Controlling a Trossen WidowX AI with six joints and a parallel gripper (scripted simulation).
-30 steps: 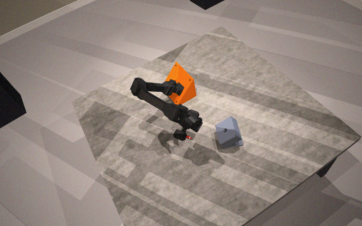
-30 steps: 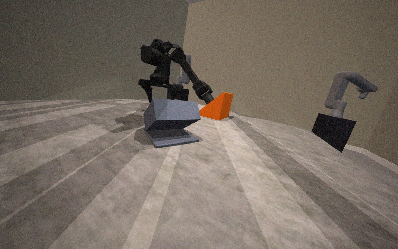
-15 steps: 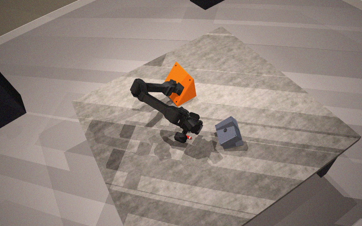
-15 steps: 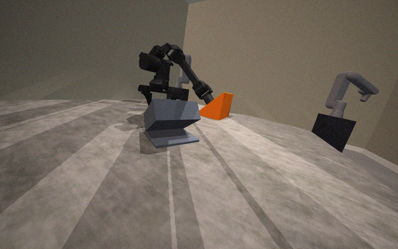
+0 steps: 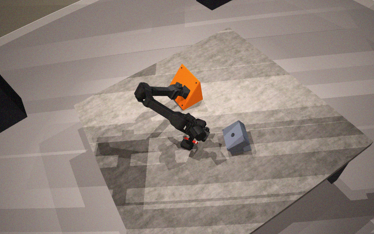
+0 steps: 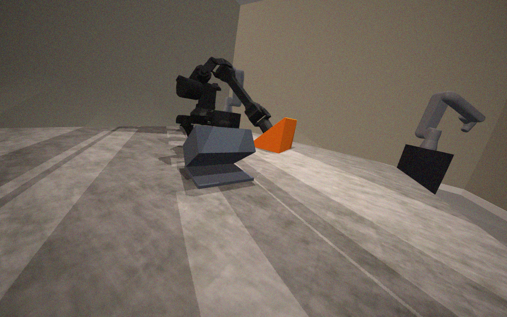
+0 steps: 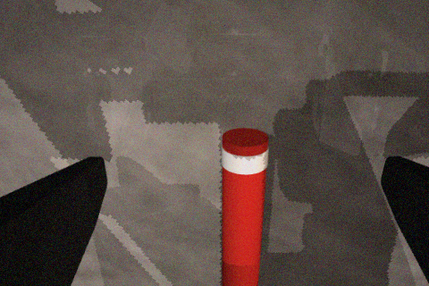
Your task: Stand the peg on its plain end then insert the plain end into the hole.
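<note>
The red peg lies 1 cm behind my gripper tip. Also, from my gripper tip: sloped panel (17 cm to the left, 14 cm ahead, 5 cm above).
</note>
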